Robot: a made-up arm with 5 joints. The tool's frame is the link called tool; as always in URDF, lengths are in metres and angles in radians.
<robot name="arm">
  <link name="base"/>
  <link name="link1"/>
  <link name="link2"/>
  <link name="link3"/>
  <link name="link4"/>
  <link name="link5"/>
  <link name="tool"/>
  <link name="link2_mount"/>
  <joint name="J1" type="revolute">
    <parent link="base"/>
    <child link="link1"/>
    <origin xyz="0.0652 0 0.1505"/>
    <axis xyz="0 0 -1"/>
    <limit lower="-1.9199" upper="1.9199"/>
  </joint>
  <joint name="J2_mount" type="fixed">
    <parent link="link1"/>
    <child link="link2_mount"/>
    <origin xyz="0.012 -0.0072 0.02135"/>
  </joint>
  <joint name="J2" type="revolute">
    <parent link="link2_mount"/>
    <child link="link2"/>
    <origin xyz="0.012 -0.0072 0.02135"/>
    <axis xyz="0 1 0"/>
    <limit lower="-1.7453" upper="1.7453"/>
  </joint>
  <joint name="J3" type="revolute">
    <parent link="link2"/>
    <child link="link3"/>
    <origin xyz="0.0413 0 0.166"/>
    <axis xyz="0 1 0"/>
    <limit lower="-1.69" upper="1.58"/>
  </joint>
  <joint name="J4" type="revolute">
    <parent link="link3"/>
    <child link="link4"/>
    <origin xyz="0.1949 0 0.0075"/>
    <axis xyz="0 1 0"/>
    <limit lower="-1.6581" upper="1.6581"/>
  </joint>
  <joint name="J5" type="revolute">
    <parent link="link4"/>
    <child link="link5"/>
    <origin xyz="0.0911 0.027 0"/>
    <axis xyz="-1 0 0"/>
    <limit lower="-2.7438" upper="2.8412"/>
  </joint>
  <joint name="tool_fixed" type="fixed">
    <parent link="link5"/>
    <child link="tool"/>
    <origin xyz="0 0 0" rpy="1.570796 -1.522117 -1.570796"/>
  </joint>
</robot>
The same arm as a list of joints. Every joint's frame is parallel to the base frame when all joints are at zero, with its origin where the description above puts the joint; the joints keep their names.
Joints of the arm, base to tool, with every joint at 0 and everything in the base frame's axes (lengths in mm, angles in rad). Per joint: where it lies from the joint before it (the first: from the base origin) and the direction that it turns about. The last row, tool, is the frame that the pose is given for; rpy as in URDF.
J1: origin 65.2 0.0 150.5 axis 0 0 -1
J2: origin 24.0 -14.4 42.7 axis 0 1 0
J3: origin 41.3 0.0 166.0 axis 0 1 0
J4: origin 194.9 0.0 7.5 axis 0 1 0
J5: origin 91.1 27.0 0.0 axis -1 0 0
tool: origin 0.0 0.0 0.0 rpy 1.5708 -1.5221 -1.5708
Joint limits (rad, base to tool): -1.9199..1.9199 -1.7453..1.7453 -1.6900..1.5800 -1.6581..1.6581 -2.7438..2.8412

